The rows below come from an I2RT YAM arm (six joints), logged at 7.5 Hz.
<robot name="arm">
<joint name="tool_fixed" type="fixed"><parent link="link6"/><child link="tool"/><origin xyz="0 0 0" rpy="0 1.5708 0"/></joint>
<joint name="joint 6" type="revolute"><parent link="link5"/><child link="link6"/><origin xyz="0.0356 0 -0.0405"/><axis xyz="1 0 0"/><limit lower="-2.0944" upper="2.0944"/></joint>
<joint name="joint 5" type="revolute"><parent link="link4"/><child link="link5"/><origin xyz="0.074 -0.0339 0.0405"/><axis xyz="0 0 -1"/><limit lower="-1.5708" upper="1.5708"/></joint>
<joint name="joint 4" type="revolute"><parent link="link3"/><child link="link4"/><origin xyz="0.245 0.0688 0.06"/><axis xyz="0 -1 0"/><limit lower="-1.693" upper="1.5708"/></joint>
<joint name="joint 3" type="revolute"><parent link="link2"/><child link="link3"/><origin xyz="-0.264 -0.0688 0"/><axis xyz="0 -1 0"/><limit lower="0" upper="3.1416"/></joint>
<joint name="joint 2" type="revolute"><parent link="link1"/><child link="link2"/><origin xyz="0.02 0.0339 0.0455"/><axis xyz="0 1 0"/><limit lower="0" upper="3.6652"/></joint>
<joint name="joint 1" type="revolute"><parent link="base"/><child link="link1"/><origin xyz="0 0 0.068"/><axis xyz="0 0 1"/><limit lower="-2.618" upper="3.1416"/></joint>
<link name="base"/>
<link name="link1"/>
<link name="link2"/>
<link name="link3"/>
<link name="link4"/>
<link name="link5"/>
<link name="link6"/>
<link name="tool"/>
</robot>
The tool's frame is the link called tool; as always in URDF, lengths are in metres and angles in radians.
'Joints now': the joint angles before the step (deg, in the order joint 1, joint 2, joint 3, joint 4, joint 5, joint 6). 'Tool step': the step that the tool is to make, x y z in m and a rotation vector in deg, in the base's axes. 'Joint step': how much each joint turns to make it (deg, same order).
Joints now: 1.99, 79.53, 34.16, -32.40, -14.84, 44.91
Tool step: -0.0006, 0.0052, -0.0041, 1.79, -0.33, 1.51
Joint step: 1.13, 0.50, -0.84, 1.75, -1.81, 0.01
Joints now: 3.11, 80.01, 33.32, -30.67, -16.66, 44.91
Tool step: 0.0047, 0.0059, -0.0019, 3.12, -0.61, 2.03
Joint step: 1.00, 1.47, 0.41, 1.76, -3.23, -0.33
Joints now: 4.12, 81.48, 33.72, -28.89, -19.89, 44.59
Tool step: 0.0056, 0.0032, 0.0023, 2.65, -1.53, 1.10
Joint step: 0.33, 0.57, 0.73, 1.52, -2.64, -0.14
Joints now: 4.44, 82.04, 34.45, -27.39, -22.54, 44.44
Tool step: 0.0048, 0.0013, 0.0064, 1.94, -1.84, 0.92
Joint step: -0.05, -0.35, 1.07, 0.37, -1.99, -0.48
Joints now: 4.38, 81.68, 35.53, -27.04, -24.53, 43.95
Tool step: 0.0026, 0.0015, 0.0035, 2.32, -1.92, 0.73
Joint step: 0.00, -0.45, 0.10, 1.53, -2.28, -0.03
